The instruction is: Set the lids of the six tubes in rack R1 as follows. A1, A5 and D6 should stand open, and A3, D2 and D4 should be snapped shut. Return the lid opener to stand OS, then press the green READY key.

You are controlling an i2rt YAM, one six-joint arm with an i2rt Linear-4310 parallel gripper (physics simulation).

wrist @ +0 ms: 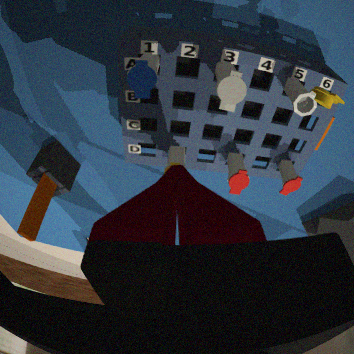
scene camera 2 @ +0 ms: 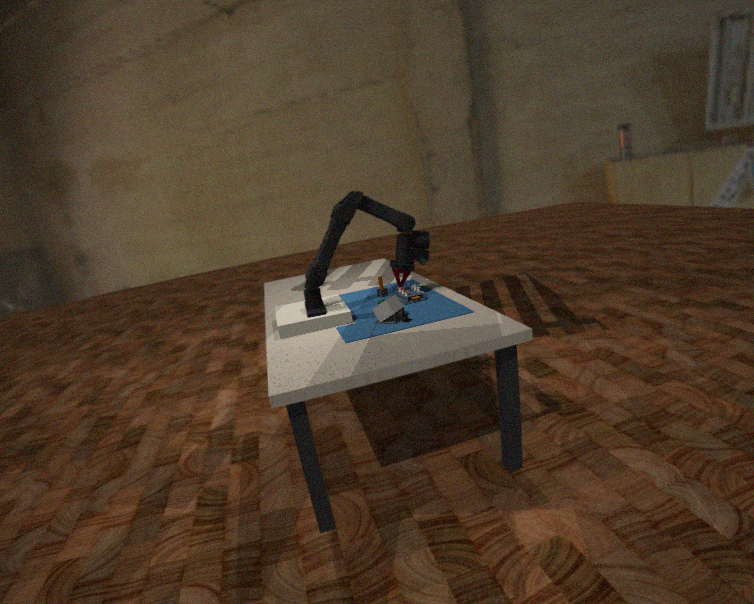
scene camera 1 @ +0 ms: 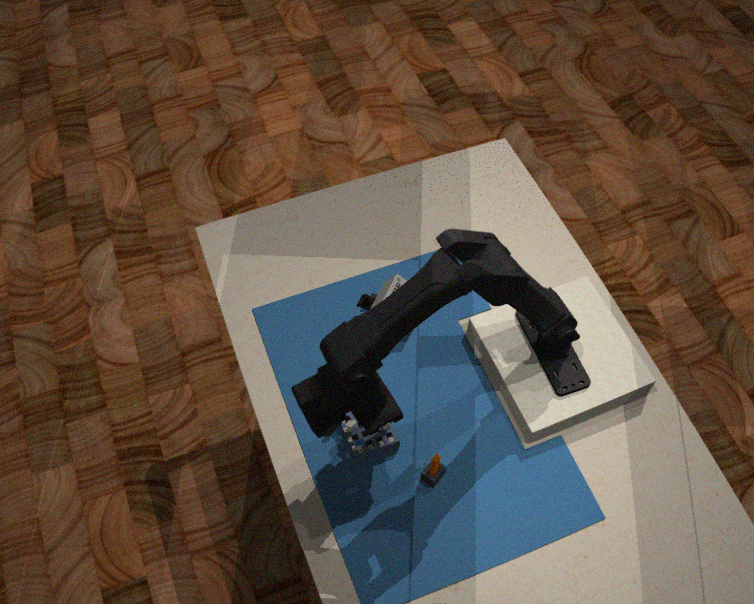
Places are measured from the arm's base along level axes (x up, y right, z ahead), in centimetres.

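Where they show: gripper, fingertip midpoint: (wrist: pixel 176 174) (scene camera 2: pixel 400 286) (scene camera 1: pixel 383 421); arm's base at its link origin: (scene camera 2: pixel 315 308) (scene camera 1: pixel 551 348).
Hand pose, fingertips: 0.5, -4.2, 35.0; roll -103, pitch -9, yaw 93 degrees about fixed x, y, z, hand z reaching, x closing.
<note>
Each offset is from my fingertips to the top centre of the thing, as dx, dy, dz. "spot": to the spot under its first point. Level surfaces: height alone.
My gripper (scene camera 2: pixel 401 287) (wrist: pixel 176 174) is shut and empty, its dark red fingertips at the D2 tube (wrist: pixel 176 155). They hide most of its yellow lid; contact is unclear. Rack R1 (scene camera 1: pixel 378 445) (scene camera 2: pixel 413 298) (wrist: pixel 201 114) is partly hidden by the arm in the first scene view. In the wrist view, the blue A1 lid {-0.3, -2.3, +5.4} (wrist: pixel 142 79), white A3 lid {+0.0, +1.5, +5.6} (wrist: pixel 231 90), red D4 lid {+0.0, +3.8, +0.0} (wrist: pixel 239 182) and red D6 lid {-0.3, +7.6, +0.2} (wrist: pixel 291 185) cover their tubes. The A5 tube (wrist: pixel 305 104) is open, its yellow lid {+0.9, +5.6, +6.7} (wrist: pixel 327 97) swung aside. The orange lid opener {+3.4, -10.8, -5.6} (scene camera 1: pixel 434 464) (scene camera 2: pixel 380 282) (wrist: pixel 37 207) stands in stand OS {-1.9, -10.8, -5.6} (scene camera 1: pixel 431 476) (wrist: pixel 57 162).
A grey sloped console {+3.3, +23.7, -10.8} (scene camera 1: pixel 385 293) (scene camera 2: pixel 389 310) stands on the blue mat {dx -5.1} (scene camera 1: pixel 528 503) (scene camera 2: pixel 440 308); a small green spot, possibly the READY key {+2.4, +22.2, -12.4} (scene camera 2: pixel 381 302), shows on it. A white block (scene camera 1: pixel 604 352) (scene camera 2: pixel 292 322) carries the arm's base. An orange strip {spot: -5.1, +12.1, +1.8} (wrist: pixel 325 134) marks the rack's side.
</note>
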